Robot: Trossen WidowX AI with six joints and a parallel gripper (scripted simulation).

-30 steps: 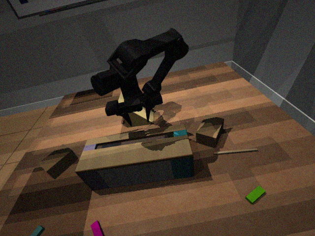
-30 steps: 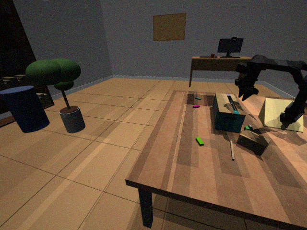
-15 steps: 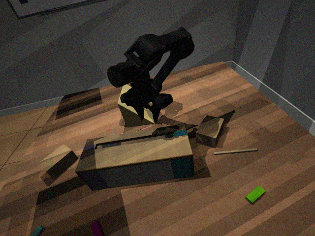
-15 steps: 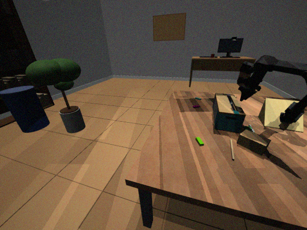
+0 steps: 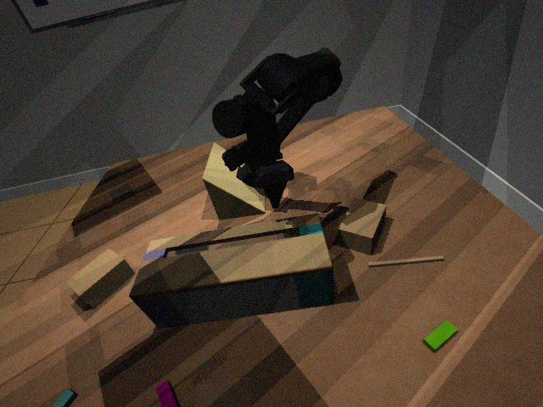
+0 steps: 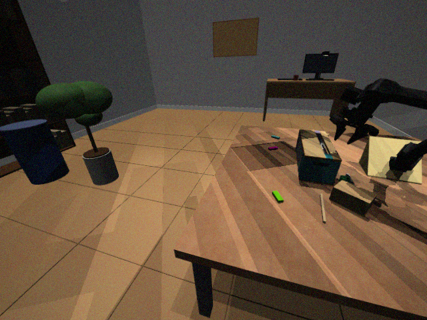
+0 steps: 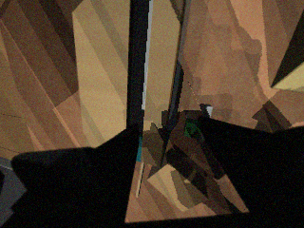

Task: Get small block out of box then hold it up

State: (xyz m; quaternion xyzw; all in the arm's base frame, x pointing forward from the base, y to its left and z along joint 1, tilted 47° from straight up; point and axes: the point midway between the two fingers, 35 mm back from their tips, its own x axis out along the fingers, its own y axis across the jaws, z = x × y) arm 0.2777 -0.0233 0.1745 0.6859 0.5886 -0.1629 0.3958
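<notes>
The small green block lies 50 mm behind my gripper tip, 60 mm to the left of it and 160 mm below it. Also, from my gripper tip: long box: 40 mm ahead, 90 mm to the right, 110 mm below; thin stick: 60 mm ahead, 270 mm to the left, 170 mm below.
</notes>
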